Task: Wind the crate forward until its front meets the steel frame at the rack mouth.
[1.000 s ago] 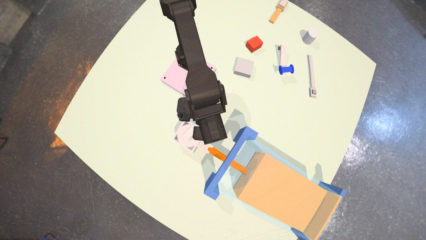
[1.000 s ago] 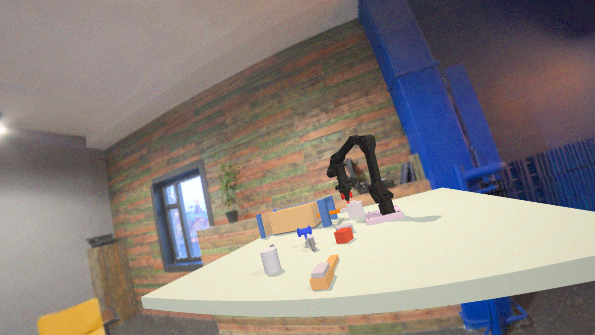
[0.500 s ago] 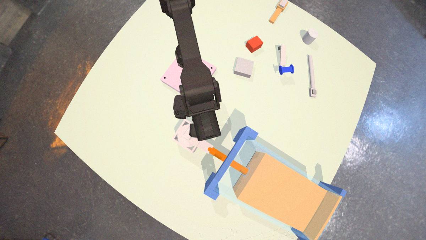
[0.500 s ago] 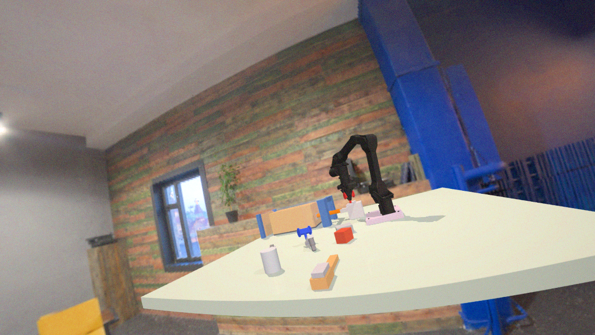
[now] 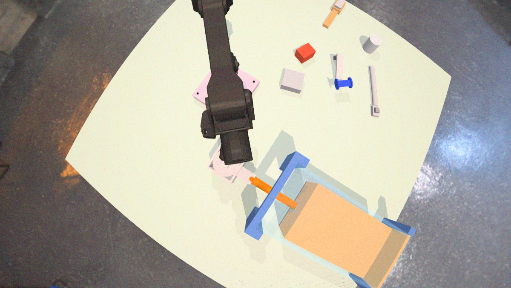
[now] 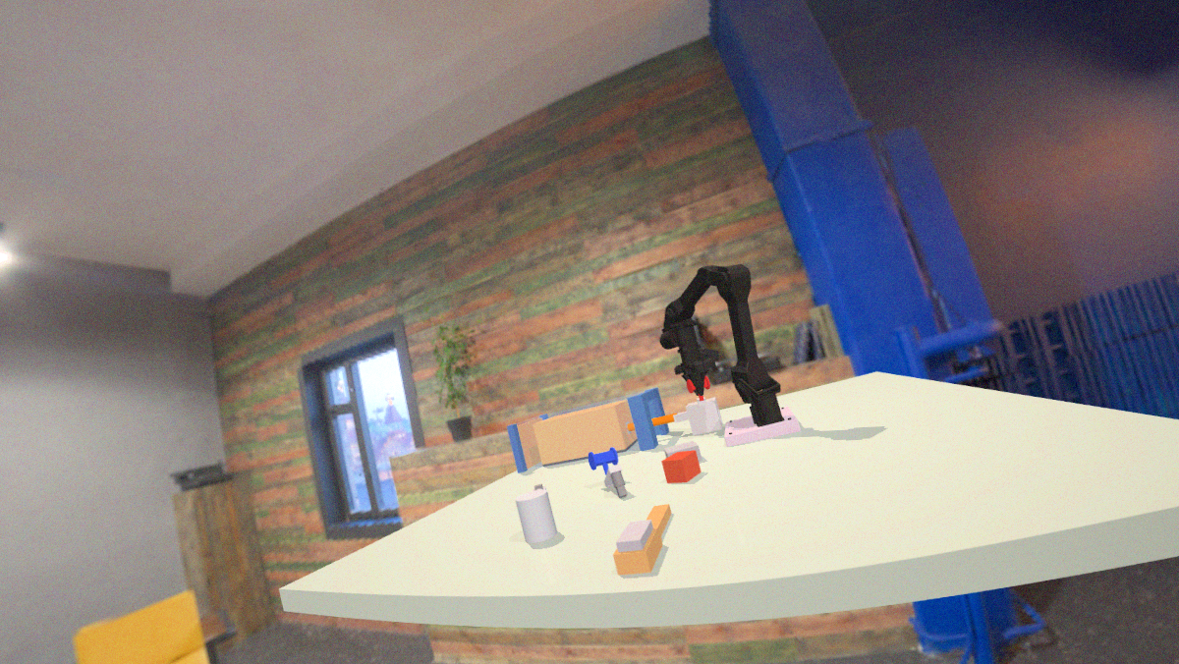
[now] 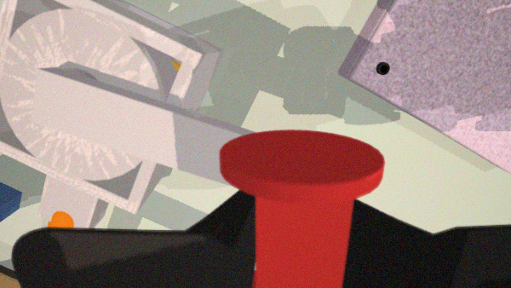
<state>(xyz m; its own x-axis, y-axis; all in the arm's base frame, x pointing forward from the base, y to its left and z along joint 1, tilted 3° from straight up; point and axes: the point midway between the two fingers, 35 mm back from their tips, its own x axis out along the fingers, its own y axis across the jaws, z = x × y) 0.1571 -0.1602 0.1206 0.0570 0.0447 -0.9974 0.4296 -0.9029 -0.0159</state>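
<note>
My gripper tip is now 4 cm to the left of the crank handle with red knob and 1 cm above it. Also, from my gripper tip: grey block (5 cm ahead, 26 cm to the left, 10 cm below); then blue steel frame (17 cm ahead, 10 cm to the right, 1 cm below); then grey winch (11 cm to the right, 8 cm below).
</note>
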